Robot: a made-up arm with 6 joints.
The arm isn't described. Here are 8 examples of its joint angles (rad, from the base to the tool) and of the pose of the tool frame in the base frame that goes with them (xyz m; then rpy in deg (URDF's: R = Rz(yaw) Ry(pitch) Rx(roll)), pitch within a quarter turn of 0, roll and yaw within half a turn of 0).
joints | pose
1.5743 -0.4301 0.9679 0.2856 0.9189 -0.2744 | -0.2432 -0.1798 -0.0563 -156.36 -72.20 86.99
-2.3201 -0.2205 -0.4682 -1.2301 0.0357 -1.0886 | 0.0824 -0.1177 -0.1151 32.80 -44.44 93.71
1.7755 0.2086 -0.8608 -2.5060 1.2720 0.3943 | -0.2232 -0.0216 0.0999 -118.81 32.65 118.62
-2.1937 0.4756 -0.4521 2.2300 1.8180 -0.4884 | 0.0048 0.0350 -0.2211 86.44 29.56 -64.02
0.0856 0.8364 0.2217 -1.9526 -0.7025 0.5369 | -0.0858 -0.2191 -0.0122 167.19 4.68 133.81
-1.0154 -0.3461 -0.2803 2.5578 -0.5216 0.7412 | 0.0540 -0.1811 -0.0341 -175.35 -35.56 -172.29
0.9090 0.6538 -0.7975 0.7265 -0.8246 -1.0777 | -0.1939 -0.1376 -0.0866 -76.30 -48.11 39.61
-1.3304 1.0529 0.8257 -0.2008 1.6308 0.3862 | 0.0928 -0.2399 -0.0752 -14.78 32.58 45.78
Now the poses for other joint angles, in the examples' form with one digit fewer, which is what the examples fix.
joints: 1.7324 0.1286 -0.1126 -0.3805 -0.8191 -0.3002
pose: -0.160 -0.043 -0.107 9.4 -32.5 -55.1
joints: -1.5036 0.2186 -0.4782 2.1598 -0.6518 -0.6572
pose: 0.056 -0.106 -0.054 -149.2 1.6 -142.9
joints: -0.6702 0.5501 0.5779 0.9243 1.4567 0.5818
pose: -0.098 -0.246 -0.210 48.2 5.7 -15.1
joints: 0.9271 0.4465 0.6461 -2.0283 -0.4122 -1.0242
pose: -0.164 -0.174 -0.013 43.3 41.1 -2.8
